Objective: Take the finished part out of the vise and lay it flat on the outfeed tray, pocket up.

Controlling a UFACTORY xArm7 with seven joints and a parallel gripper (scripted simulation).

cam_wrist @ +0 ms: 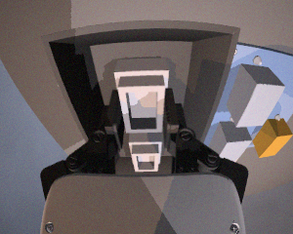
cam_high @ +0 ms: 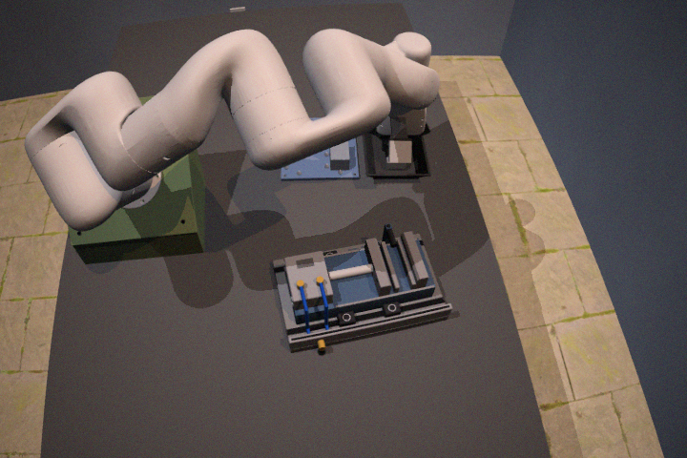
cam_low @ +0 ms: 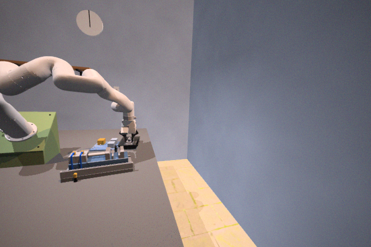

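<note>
Right now my hand is 120 mm past the grey block, 10 mm to the right of it and 40 mm above it. Round my hand: orange block: 210 mm behind, 90 mm to the left, 40 mm below; then blue fixture plate: 170 mm behind, 50 mm to the left, 60 mm below.
</note>
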